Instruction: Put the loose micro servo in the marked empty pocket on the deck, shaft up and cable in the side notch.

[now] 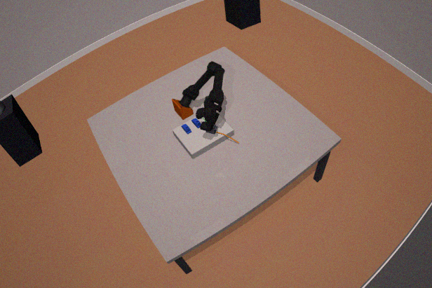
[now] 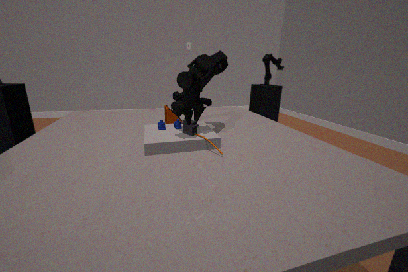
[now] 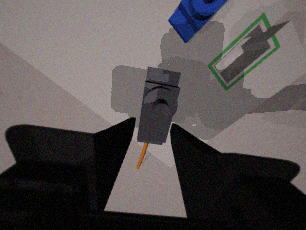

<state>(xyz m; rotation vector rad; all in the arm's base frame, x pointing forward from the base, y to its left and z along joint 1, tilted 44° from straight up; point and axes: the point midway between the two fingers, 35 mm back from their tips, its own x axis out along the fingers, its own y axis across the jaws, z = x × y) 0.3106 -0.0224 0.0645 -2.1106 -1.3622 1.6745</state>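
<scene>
My gripper tip is 7 cm above the white deck, 4 cm to the left of it and 2 cm past it.
</scene>
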